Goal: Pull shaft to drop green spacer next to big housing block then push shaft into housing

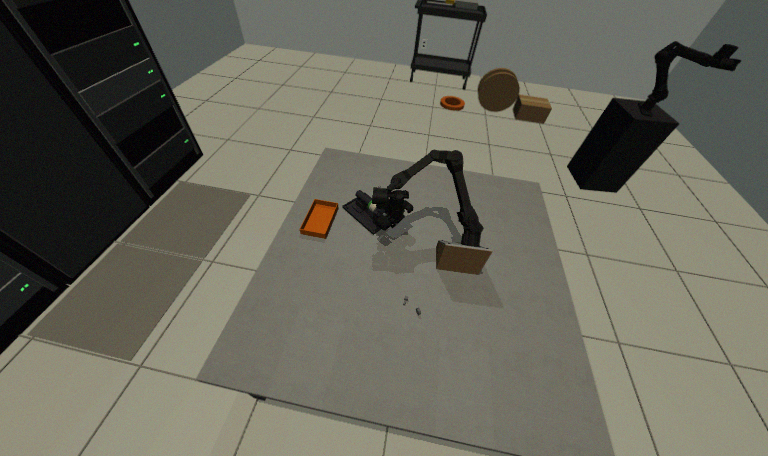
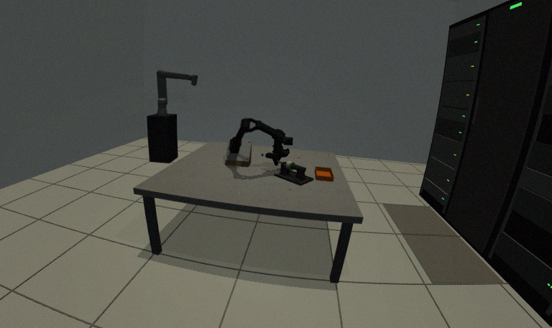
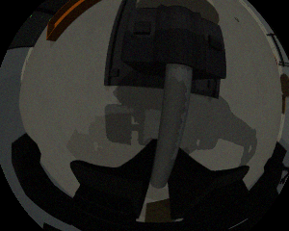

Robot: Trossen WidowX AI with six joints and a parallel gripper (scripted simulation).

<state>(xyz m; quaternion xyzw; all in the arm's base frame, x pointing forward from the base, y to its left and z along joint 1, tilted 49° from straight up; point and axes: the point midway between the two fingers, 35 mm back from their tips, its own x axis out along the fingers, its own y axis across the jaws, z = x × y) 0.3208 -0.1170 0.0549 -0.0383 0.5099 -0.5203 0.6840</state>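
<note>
My gripper tip is 6 cm short of the grey shaft, 5 cm to the left of it and 3 cm below it. The rest, counted from my gripper tip: pale spacer: 8 cm ahead, 7 cm to the right, 3 cm above; then orange tray: 35 cm ahead, 4 cm to the right, 4 cm below.
</note>
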